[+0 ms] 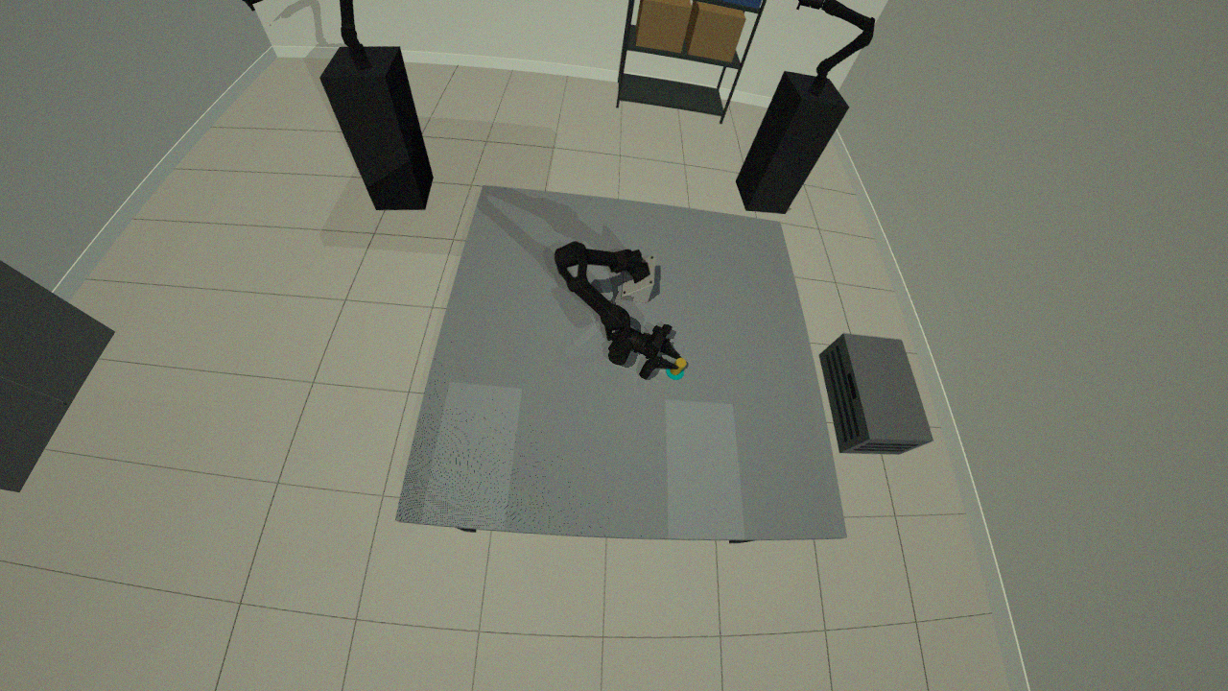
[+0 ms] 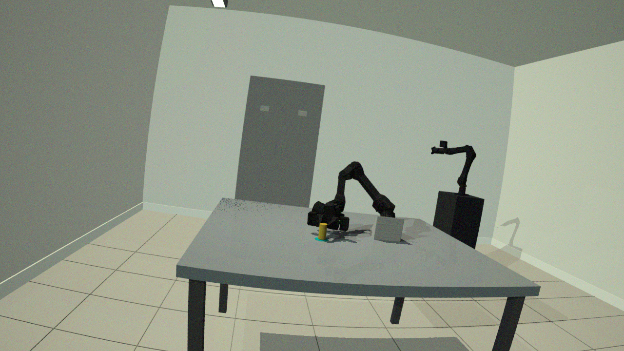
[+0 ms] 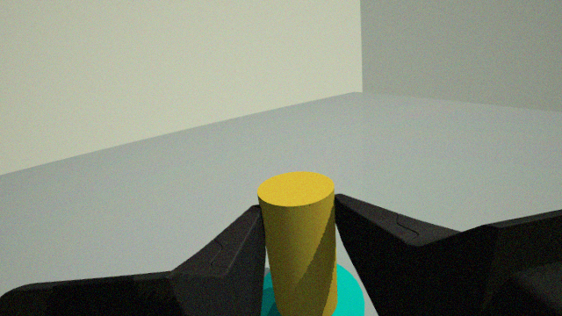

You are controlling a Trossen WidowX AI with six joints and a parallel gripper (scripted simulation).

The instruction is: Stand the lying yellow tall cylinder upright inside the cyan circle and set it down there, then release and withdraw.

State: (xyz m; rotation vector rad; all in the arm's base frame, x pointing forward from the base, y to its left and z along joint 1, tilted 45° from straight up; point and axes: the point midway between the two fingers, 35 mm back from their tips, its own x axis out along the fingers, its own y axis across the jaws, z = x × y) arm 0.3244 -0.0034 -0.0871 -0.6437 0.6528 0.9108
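Right now my gripper tip is 2 cm above the yellow tall cylinder. Also, from my gripper tip: cyan circle: 6 cm below.
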